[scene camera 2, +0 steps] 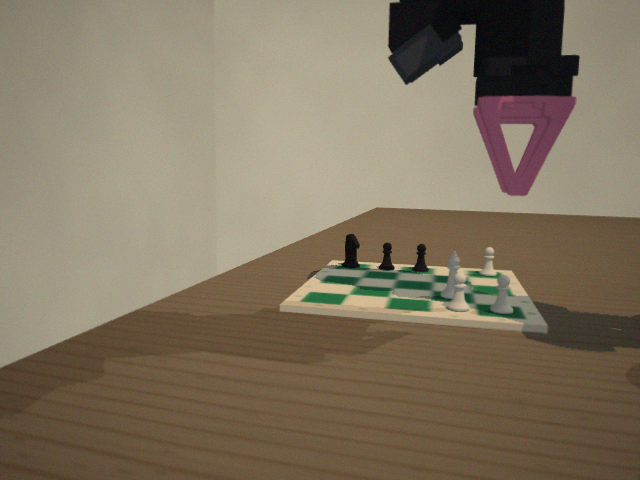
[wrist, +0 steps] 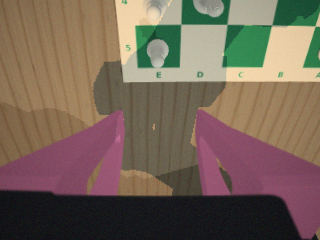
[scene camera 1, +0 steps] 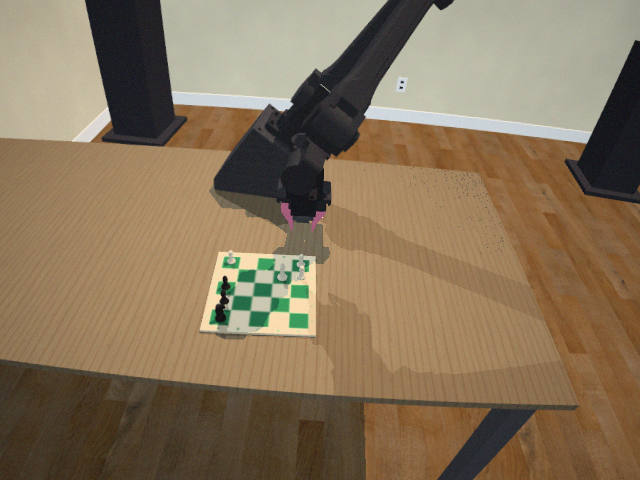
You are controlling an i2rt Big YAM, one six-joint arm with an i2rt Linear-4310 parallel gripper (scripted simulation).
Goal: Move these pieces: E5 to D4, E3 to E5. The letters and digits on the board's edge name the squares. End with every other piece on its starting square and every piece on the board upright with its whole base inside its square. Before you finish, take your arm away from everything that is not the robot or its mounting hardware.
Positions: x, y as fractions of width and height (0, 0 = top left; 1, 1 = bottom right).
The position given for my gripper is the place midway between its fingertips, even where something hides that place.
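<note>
There is a cream chessboard (scene camera 2: 0.63, 0.61), and the same camera shows my gripper (scene camera 2: 0.80, 0.41) as well. I find my gripper (wrist: 0.50, 0.50) again, and scene camera 1 gives me another sight of the gripper (scene camera 1: 0.47, 0.48).
</note>
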